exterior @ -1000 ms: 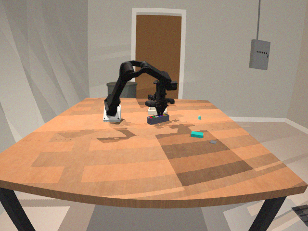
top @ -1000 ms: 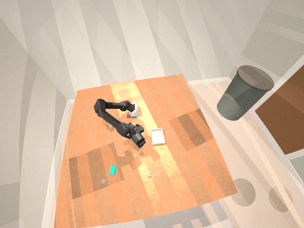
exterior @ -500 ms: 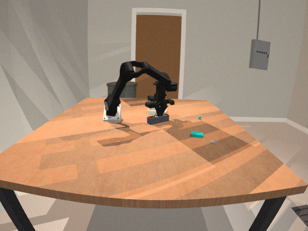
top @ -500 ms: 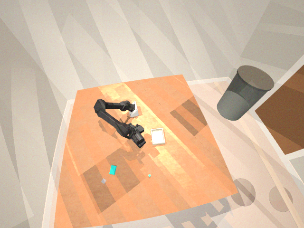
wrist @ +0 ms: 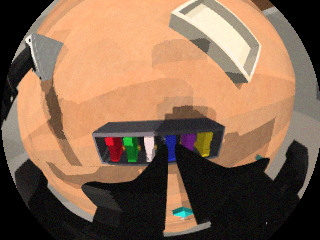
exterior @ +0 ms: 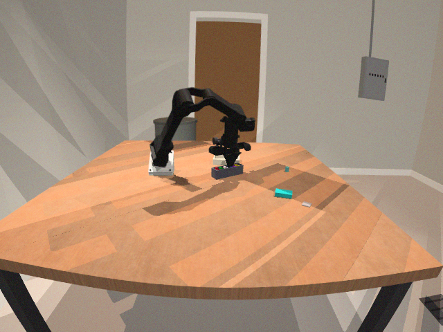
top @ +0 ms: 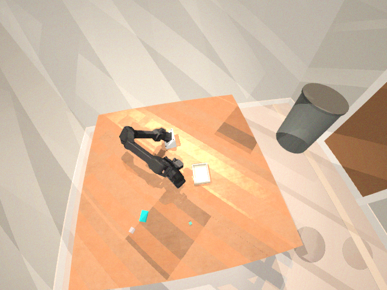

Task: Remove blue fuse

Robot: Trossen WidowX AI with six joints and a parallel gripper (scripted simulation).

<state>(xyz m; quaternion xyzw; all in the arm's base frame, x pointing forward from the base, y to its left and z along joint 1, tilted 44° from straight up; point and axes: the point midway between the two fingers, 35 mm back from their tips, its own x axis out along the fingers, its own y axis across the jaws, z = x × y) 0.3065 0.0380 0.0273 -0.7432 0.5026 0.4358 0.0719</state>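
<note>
Now: gripper tip 20 mm past the pale tray, 180 mm to the right of it and 30 mm above it. The rest, counted from my gripper tip: blue fuse: 10 mm below; then small teal cube: 280 mm ahead, 70 mm to the left, 20 mm below; then grey tile: 280 mm ahead, 270 mm to the right, 30 mm below.
</note>
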